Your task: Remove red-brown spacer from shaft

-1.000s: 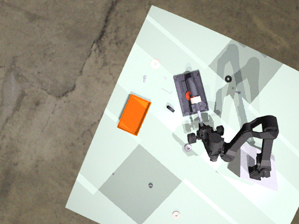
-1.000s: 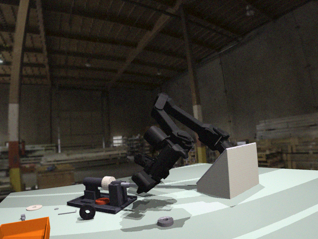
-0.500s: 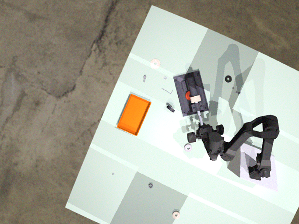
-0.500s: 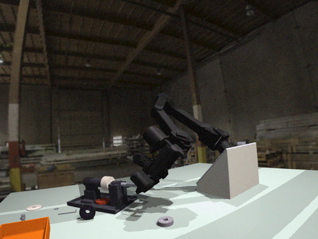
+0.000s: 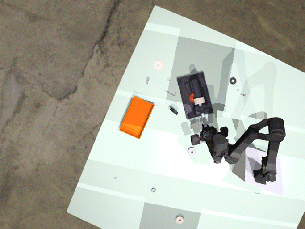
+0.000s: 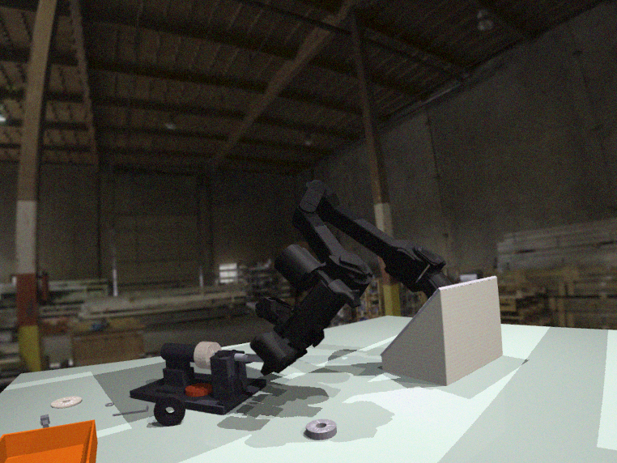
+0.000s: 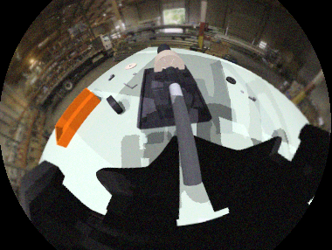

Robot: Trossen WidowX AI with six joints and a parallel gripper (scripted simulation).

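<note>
Now: gripper tip 2 cm short of the grey shaft, 4 cm to the left of it and 3 cm below it. The rest, counted from my gripper tip: cream spacer: 6 cm ahead, 10 cm to the right, 2 cm above; black ring: 17 cm ahead, 2 cm to the right, 3 cm below; red-brown spacer: 8 cm ahead, 12 cm to the right, 4 cm below.
</note>
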